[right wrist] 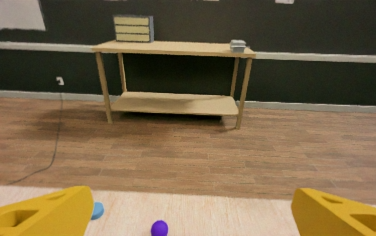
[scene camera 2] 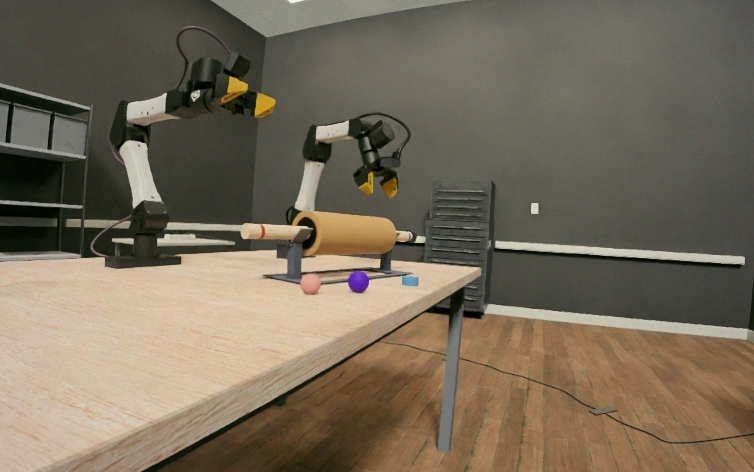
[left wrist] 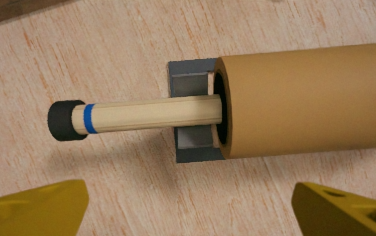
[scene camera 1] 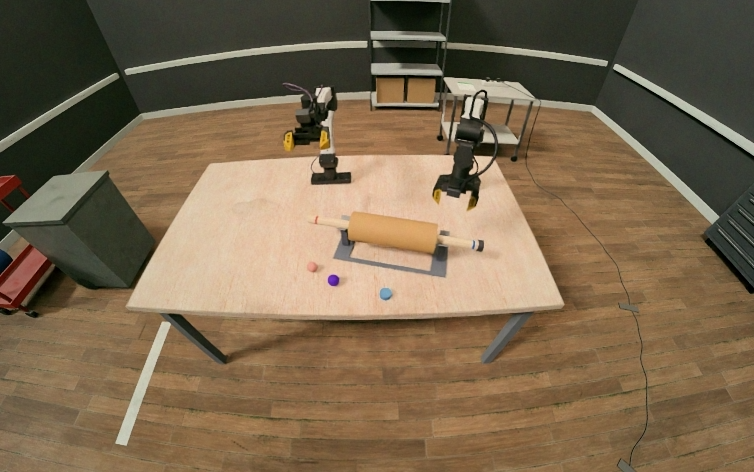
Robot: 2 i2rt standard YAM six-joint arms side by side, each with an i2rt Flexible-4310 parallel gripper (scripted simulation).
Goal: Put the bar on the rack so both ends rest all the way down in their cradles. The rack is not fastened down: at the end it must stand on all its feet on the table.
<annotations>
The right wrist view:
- my right gripper: 191, 196
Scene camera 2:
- my left gripper: 381, 196
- my right gripper: 261, 95
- bar: 333, 234
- grey rack: 294, 258
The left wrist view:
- my left gripper: 189, 189
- bar: 298, 101
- grey rack: 187, 77
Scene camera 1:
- my right gripper: 305, 149
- bar: 408, 234
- grey rack: 438, 267
</annotations>
